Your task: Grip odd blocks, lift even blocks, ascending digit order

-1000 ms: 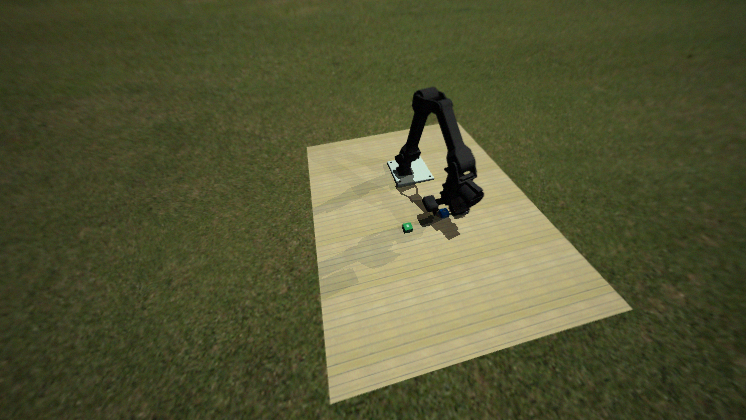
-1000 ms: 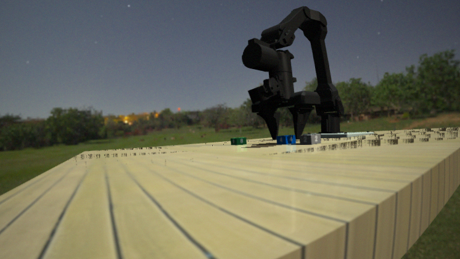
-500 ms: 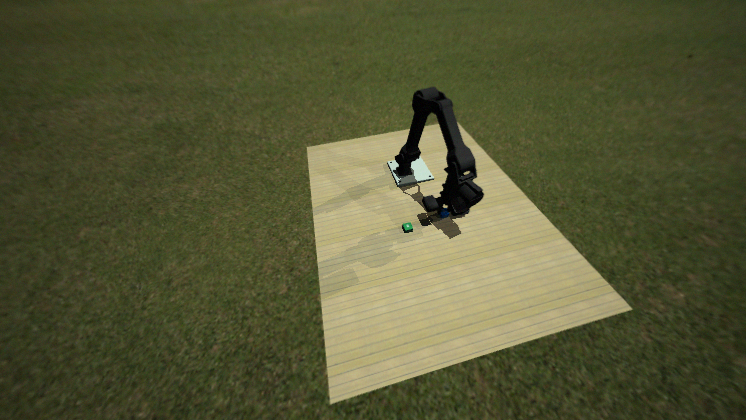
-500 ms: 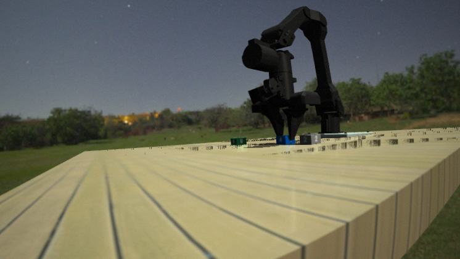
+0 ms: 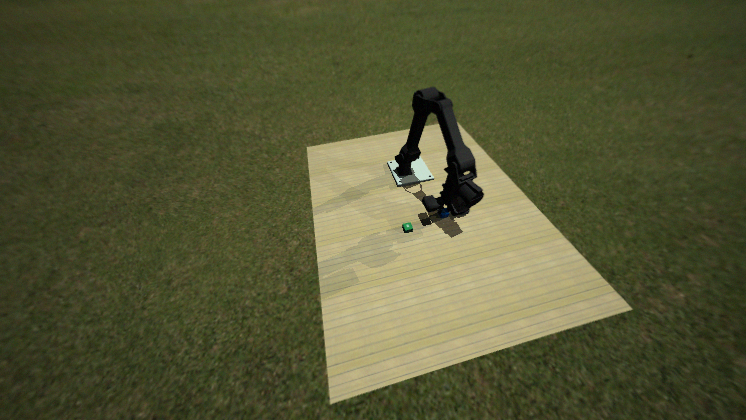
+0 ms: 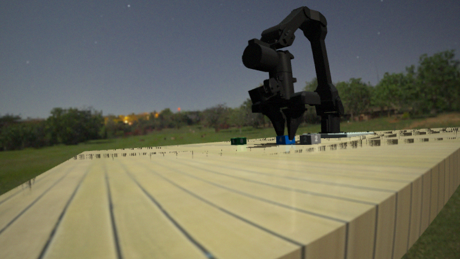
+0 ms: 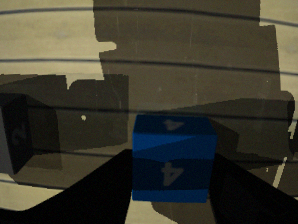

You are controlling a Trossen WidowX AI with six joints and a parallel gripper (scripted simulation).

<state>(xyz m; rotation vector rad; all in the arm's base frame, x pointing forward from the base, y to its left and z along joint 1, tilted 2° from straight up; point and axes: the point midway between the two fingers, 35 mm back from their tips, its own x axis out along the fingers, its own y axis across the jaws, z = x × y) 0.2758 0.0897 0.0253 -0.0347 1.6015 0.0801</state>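
Right now the green block is 16 cm to the right of my gripper tip and 4 cm ahead of it. The rest, counted from my gripper tip: grey block marked 2: 8 cm to the left; blue block marked 4: right at my gripper tip.
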